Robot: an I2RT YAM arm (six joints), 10 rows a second.
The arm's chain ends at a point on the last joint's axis. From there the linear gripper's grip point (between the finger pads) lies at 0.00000 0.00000 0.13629 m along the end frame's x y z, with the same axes.
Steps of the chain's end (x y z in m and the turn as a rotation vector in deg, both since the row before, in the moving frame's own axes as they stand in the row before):
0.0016 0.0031 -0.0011 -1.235 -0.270 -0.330
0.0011 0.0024 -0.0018 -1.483 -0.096 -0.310
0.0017 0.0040 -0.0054 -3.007 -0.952 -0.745
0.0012 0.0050 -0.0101 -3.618 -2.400 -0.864
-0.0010 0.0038 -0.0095 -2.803 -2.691 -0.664
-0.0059 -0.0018 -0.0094 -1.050 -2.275 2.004
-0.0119 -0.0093 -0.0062 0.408 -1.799 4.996
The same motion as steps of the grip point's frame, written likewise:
0.0010 0.0060 -0.0011 -1.235 -0.270 -0.330
0.0009 0.0059 -0.0018 -1.483 -0.096 -0.310
-0.0005 0.0112 -0.0056 -3.007 -0.952 -0.745
-0.0044 0.0136 -0.0105 -3.618 -2.400 -0.864
-0.0074 0.0105 -0.0098 -2.803 -2.691 -0.664
-0.0114 0.0006 -0.0095 -1.050 -2.275 2.004
-0.0161 -0.0105 -0.0063 0.408 -1.799 4.996

